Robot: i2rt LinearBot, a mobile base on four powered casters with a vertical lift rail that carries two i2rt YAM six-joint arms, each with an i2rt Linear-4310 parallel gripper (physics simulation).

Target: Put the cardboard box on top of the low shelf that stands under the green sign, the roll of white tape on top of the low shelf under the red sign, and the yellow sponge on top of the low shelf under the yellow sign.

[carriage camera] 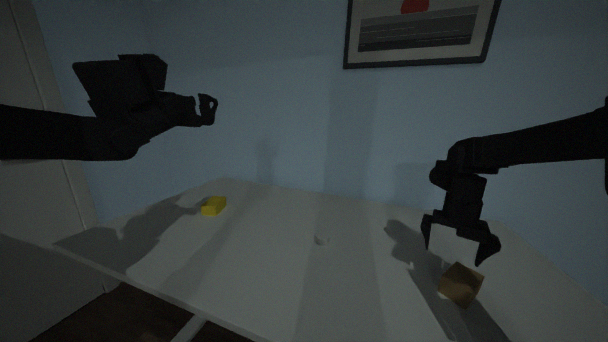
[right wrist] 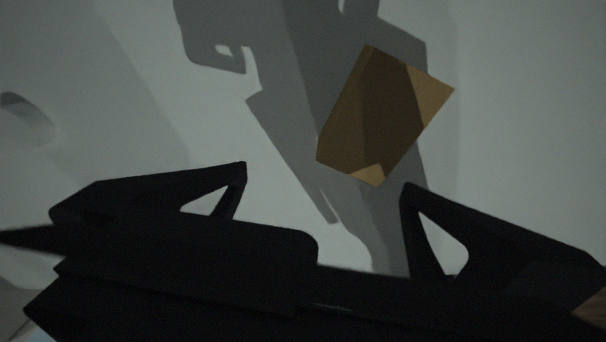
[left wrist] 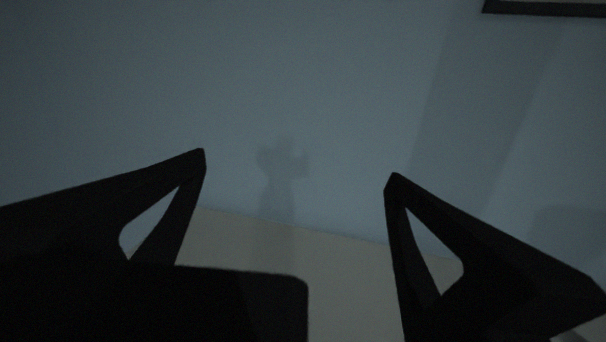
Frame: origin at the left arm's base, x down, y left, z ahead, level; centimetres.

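Seen in the pictures: left gripper, fingertip midpoint: [carriage camera: 199, 100] [left wrist: 298, 170]; right gripper, fingertip midpoint: [carriage camera: 449, 256] [right wrist: 322, 180].
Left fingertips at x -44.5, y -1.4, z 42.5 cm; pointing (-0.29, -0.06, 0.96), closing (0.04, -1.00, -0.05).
Offsets run from my left fingertips to a thing's top centre. Level surfaces: height alone.
The brown cardboard box {dx +40.0, dy -69.3, dz -9.9 cm} [carriage camera: 461, 284] [right wrist: 385, 115] lies on the white table at the right in the carriage view. My right gripper [carriage camera: 452, 255] [right wrist: 322, 180] is open and empty, pointing down above the table close to the box. The yellow sponge {dx +40.5, dy +13.0, dz +23.7 cm} [carriage camera: 214, 205] lies on the table at the left. The small white roll of tape {dx +42.6, dy -34.8, dz +6.7 cm} [carriage camera: 321, 239] [right wrist: 32, 122] lies near the table's middle, pale and hard to make out. My left gripper [carriage camera: 207, 109] [left wrist: 298, 170] is open and empty, held high above the table at the left, facing the wall. The low shelves and coloured signs do not show.
The white table {dx +45.0 cm} [carriage camera: 270, 280] [left wrist: 345, 285] stands against a blue wall [carriage camera: 280, 100]. A framed picture [carriage camera: 345, 45] hangs on the wall above it. A pale door or panel [carriage camera: 30, 165] stands at the left. Dark floor {dx +117.0 cm} [carriage camera: 125, 312] shows below the table's front edge.
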